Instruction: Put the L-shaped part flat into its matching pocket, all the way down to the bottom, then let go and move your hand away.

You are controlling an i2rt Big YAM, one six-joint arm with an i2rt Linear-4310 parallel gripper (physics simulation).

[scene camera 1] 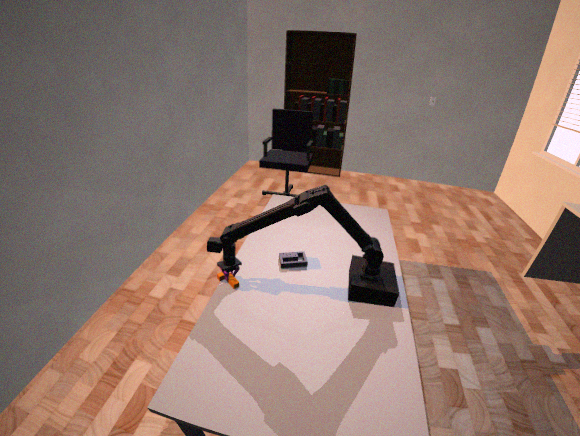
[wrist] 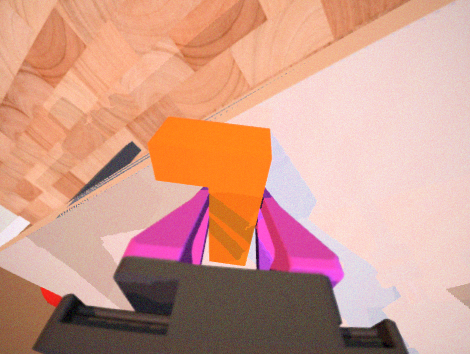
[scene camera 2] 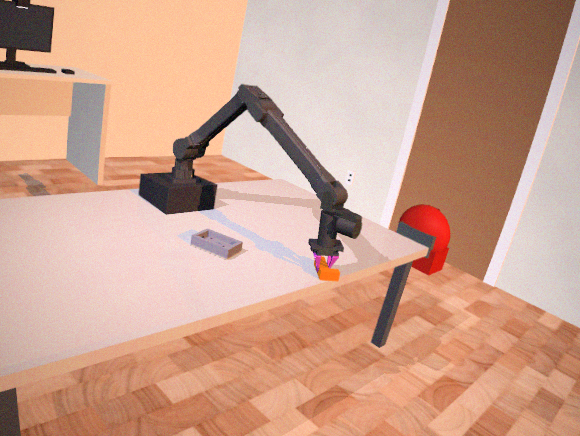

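Seen in the pictures: gripper, fingertip midpoint: (scene camera 1: 229, 279) (wrist: 235, 188) (scene camera 2: 322, 271); arm's base, link origin: (scene camera 1: 369, 272) (scene camera 2: 182, 180).
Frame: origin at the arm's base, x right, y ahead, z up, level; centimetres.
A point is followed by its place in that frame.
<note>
The orange L-shaped part (scene camera 1: 233, 282) @(y 60.9, x -21.0, z -6.7 cm) (scene camera 2: 329, 274) @(y 69.3, x -16.2, z -7.5 cm) (wrist: 215, 155) @(y 69.0, x -16.2, z -6.7 cm) is low at the table's edge, with its flat face up. My gripper (scene camera 1: 229, 274) @(y 64.9, x -17.6, z -9.0 cm) (scene camera 2: 326, 262) @(y 64.9, x -17.6, z -9.0 cm) (wrist: 235, 188) @(y 64.9, x -17.6, z -9.0 cm) points down and is shut on the long leg of the part, with one magenta finger against each side. The short leg sticks out past the fingertips, to the left in the wrist view. Whether the part touches the table cannot be told. The grey block with the pocket (scene camera 1: 294, 264) @(y 37.6, x 2.5, z -7.5 cm) (scene camera 2: 210, 247) @(y 42.0, x 10.4, z -7.8 cm) stands apart, between the part and the arm's base; its pocket floor is partly hidden in scene camera 2.
The white table (scene camera 1: 280, 320) @(y 33.6, x -32.1, z -9.8 cm) (scene camera 2: 100, 280) @(y 48.8, x 47.6, z -9.8 cm) (wrist: 375, 125) @(y 65.9, x -8.6, z -9.8 cm) ends close beside the part. The arm's black base box (scene camera 1: 372, 292) @(y -2.5, x -10.8, z -2.3 cm) (scene camera 2: 177, 195) @(y 9.1, x 6.2, z -2.6 cm) stands at the table's other side. A red ball-shaped object (scene camera 2: 425, 225) is beyond the table's corner.
</note>
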